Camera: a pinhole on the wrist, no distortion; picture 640 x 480 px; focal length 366.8 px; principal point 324.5 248.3 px. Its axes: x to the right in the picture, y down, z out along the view. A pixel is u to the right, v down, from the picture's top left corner.
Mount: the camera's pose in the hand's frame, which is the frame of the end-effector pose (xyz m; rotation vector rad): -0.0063 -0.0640 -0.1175 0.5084 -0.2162 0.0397
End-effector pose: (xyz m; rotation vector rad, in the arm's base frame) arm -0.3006 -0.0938 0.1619 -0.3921 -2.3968 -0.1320
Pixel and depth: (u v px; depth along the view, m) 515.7 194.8 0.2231
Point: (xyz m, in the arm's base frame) -0.4632 -0.2538 0.1462
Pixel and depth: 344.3 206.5 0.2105
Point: -0.3683 -0.2697 0.1018
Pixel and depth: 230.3 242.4 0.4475
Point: -0.3917 -0.3689 -0.1472
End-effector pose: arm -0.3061 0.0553 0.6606 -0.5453 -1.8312 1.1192
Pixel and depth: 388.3 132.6 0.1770
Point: -0.2988 -0.0536 0.8281
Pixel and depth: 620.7 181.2 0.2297
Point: -0.4407 0.0003 0.8903
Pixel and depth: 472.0 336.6 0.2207
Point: -0.4113 -0.0378 0.7631
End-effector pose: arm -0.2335 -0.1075 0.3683 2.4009 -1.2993 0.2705
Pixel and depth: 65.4 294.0 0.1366
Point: -0.2088 0.0521 0.3073
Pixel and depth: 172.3 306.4 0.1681
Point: -0.1928 0.0253 0.2785
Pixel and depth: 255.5 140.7 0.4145
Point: -0.0106 0.1211 0.0776
